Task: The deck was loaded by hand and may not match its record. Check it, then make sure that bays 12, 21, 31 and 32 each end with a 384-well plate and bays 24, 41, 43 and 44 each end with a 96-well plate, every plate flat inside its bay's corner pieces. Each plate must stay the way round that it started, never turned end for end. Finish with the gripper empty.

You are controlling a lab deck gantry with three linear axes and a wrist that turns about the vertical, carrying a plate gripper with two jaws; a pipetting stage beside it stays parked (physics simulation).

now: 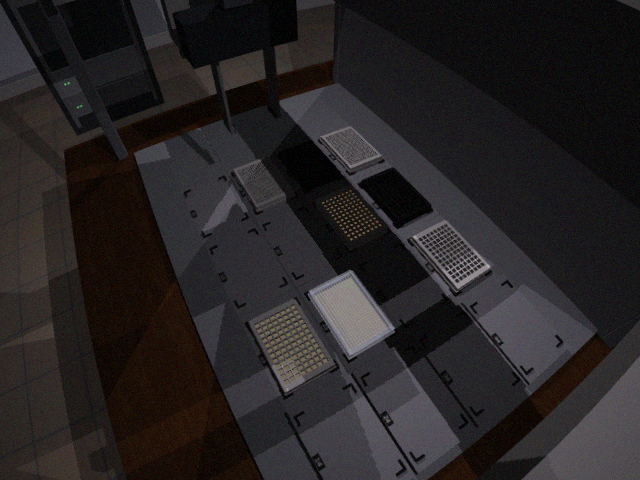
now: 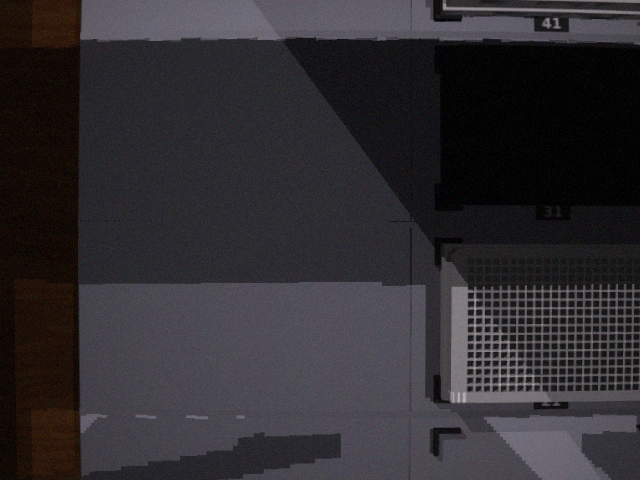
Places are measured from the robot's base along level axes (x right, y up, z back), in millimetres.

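Pixels of known places: gripper, between the fingertips: (image 1: 252, 120); robot's base, origin of its link: (image 1: 186, 193).
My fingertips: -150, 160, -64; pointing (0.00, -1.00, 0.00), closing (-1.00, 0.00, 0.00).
Observation:
For each thing: its top centre in the pictures, then the offset to it from my fingertips, as dx, dy, dz.
- fine-grid 384-well plate, centre of its top: (image 2: 567, 325) (image 1: 262, 180) +0, -146, +0
- 96-well plate with gold wells, centre of its top: (image 1: 351, 212) -107, -146, -164
- pale fine-grid plate, centre of its top: (image 1: 350, 145) -214, -146, +0
- white 96-well plate, centre of its top: (image 1: 451, 251) -214, -146, -328
- lidded fine-grid plate, centre of its top: (image 1: 350, 309) +0, -146, -328
- yellow-filled 96-well plate, centre of its top: (image 1: 290, 342) +107, -146, -328
The gripper (image 1: 253, 121) hangs high at the back, its jaws wide apart and nothing between them. A fine-grid 384-well plate (image 1: 260, 183) (image 2: 547, 335) lies in bay 21, looking flat inside the corner pieces that show. Bay 31 holds a black plate (image 1: 310, 165) (image 2: 537, 124), wells too dark to tell. Bay 32 holds a 96-well plate with gold wells (image 1: 352, 217). Bay 41 has a pale fine-grid plate (image 1: 351, 148), bay 42 a black plate (image 1: 395, 196), bay 43 a white 96-well plate (image 1: 450, 255). Bay 23 holds a lidded fine-grid plate (image 1: 351, 314), bay 13 a yellow-filled 96-well plate (image 1: 292, 346).
Dark upright machinery (image 1: 222, 36) stands above the back of the deck. A slanting post (image 1: 87, 82) is at the back left. Brown wooden edging (image 1: 113, 289) (image 2: 46, 361) borders the deck, and a dark wall (image 1: 465, 134) runs along the right. Hard shadows cross the deck.

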